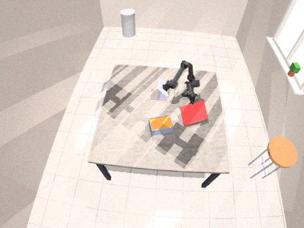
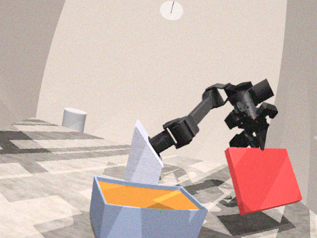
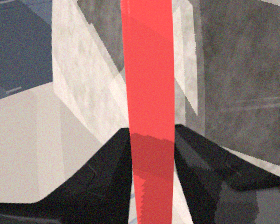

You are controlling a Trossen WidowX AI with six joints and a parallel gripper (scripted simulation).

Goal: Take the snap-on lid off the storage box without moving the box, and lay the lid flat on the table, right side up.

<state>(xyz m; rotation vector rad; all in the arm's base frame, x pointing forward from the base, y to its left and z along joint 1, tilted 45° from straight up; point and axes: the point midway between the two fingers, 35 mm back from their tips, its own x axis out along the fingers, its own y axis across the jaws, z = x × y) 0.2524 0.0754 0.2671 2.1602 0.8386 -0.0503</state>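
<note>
The lid lies 6 cm ahead of my gripper tip, 2 cm to the left of it and 5 cm below it. The rest, counted from my gripper tip: storage box: 14 cm ahead, 29 cm to the right, 16 cm below.
</note>
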